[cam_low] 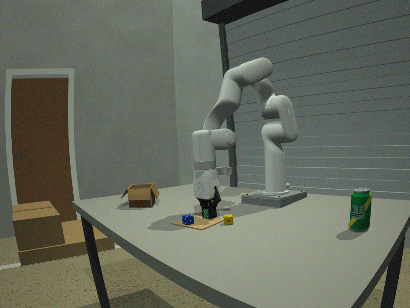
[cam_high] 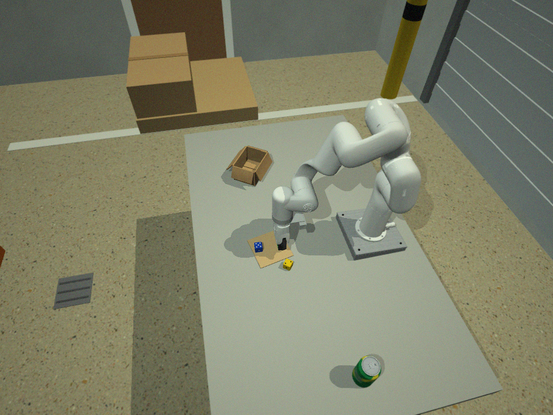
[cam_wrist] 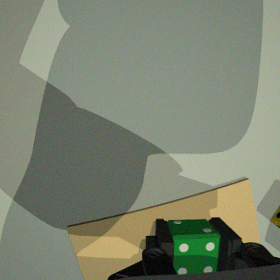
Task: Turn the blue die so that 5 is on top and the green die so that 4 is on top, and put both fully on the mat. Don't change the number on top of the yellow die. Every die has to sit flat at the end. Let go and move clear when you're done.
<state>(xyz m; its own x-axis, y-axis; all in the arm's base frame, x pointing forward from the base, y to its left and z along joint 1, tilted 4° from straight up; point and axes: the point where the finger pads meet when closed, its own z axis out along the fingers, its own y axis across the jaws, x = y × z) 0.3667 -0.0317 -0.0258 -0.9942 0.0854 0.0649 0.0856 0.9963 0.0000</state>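
My gripper is now 10 mm above the green die. The rest, counted from my hand: yellow die (90 mm to the left, 10 mm below); cardboard mat (40 mm ahead, 30 mm below); blue die (90 mm ahead, 10 mm to the right, 10 mm below).
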